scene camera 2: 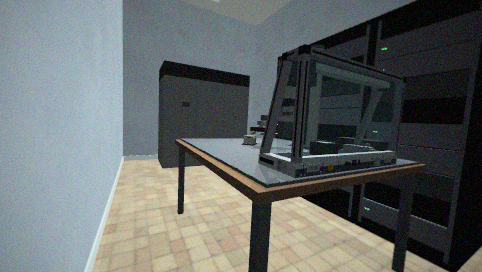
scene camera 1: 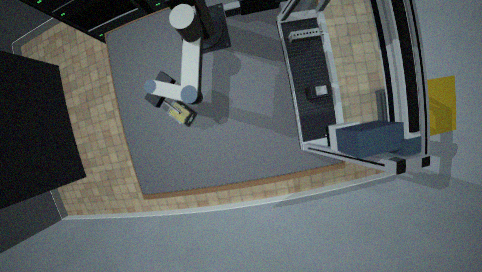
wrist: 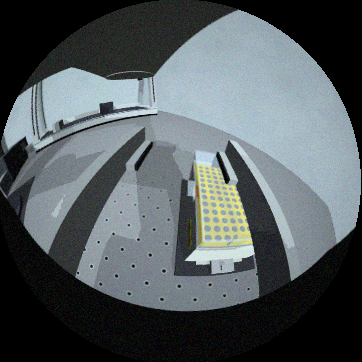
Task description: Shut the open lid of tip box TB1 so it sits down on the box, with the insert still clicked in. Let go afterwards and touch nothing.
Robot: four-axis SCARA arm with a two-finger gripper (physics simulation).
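Note:
Tip box TB1 stands on the table in a dark holder. Its yellow insert lies inside and looks pale through the clear lid. The lid lies over the insert; whether it sits fully down, and whether the insert is clicked in, I cannot tell. My gripper is shut with nothing between its fingers; a gap still shows between them. In the wrist view its right finger overlaps the box's right side and the left finger is over the table. Contact with the lid cannot be made out.
The arm reaches over the table beside the box. A framed glass enclosure stands at the table's other side. Its dark deck bears a white slotted rack and a small dark block. A blue block is at its corner.

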